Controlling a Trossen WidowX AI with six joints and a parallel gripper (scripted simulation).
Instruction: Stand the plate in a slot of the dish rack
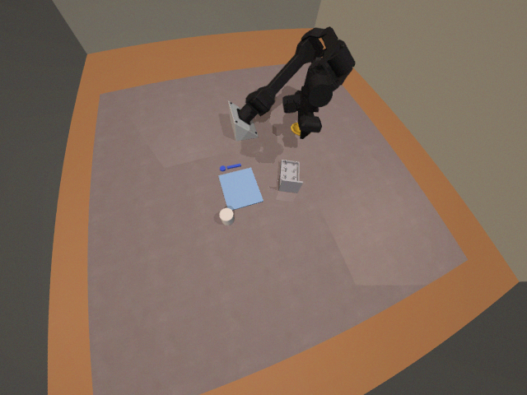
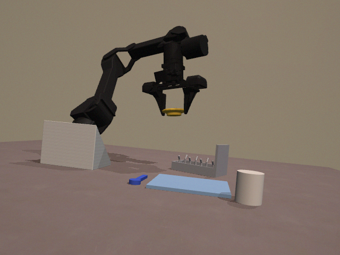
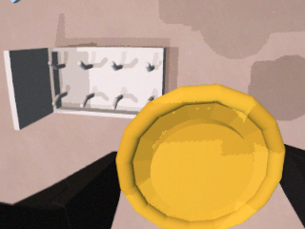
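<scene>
Right now the grey dish rack is 90 mm ahead of my gripper tip, 40 mm to the right of it and 130 mm below it. Round my gripper tip: yellow plate 10 mm above; then blue spoon 10 mm ahead, 260 mm to the right, 150 mm below; then light blue mat 100 mm ahead, 230 mm to the right, 150 mm below.
</scene>
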